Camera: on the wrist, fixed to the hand. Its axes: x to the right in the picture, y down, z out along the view.
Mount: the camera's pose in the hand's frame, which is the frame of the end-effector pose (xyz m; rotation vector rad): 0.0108 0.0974 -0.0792 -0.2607 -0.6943 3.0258
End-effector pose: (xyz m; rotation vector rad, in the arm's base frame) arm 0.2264 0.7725 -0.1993 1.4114 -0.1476 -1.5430
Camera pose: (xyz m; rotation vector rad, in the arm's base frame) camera 0.3472 0.7567 -0.1671 -0.5326 -1.4141 0.7719
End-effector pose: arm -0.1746 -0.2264 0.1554 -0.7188 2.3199 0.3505
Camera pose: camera -0.2796 -0.1853 0.2117 2.6282 0.5884 1.4172
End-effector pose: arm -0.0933 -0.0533 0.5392 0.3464 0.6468 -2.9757
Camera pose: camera -0.0758 -0.1089 0.4275 -0.0263 -0.0686 0.0341
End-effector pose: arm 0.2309 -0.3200 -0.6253 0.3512 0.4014 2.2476
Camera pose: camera 0.1285 -0.3860 -0.6576 -0.6850 0.6353 -0.8248
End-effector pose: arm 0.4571 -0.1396 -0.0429 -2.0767 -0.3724 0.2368
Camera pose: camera 0.5084 -0.2459 -0.0870 0.5021 -1.9931 -1.8294
